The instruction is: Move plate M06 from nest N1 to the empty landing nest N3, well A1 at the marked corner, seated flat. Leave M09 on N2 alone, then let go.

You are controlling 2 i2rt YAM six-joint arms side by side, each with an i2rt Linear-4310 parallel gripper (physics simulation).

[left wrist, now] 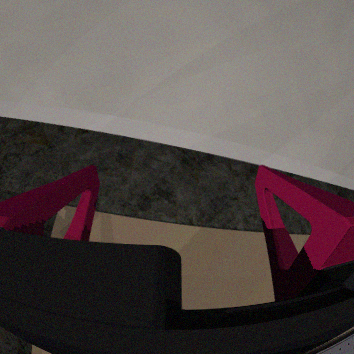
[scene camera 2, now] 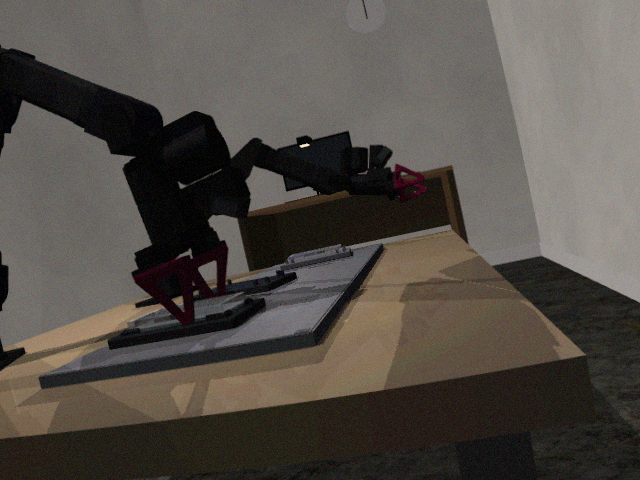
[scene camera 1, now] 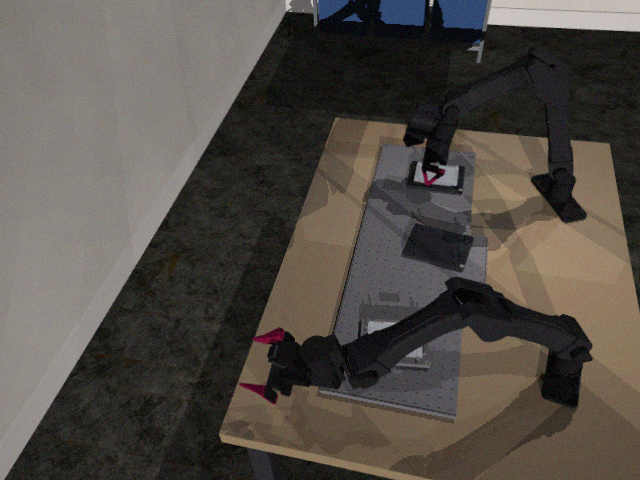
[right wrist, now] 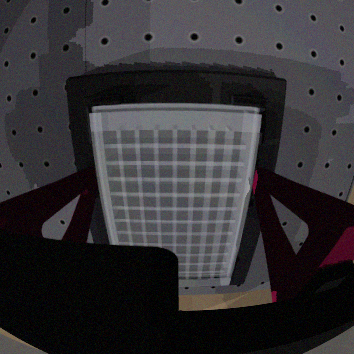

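Note:
A pale gridded plate [scene camera 1: 452, 175] [scene camera 2: 219, 303] [right wrist: 175, 120] sits in a dark nest [scene camera 1: 436, 190] [scene camera 2: 155, 338] [right wrist: 175, 89]; I take it for M06 on N1, though no label is readable. My right gripper [scene camera 1: 433, 176] [scene camera 2: 203, 308] [right wrist: 174, 175] is open and low over it, one finger by each long side; contact cannot be told. The empty dark nest [scene camera 1: 439, 246] [scene camera 2: 271, 281] lies in the middle of the board. Another pale plate [scene camera 1: 379, 325] [scene camera 2: 317, 254], apparently M09, is partly hidden by my left arm in scene camera 1. My left gripper [scene camera 1: 248, 361] [scene camera 2: 424, 184] [left wrist: 176, 173] is open and empty, far from the plates.
The grey perforated board [scene camera 1: 382, 263] [scene camera 2: 336, 304] [right wrist: 170, 57] carries the nests on the wooden table [scene camera 1: 310, 258] [scene camera 2: 413, 330]. My left arm reaches over the board's near end in scene camera 1. A dark monitor [scene camera 2: 336, 149] and a wooden cabinet [scene camera 2: 351, 222] stand behind in scene camera 2.

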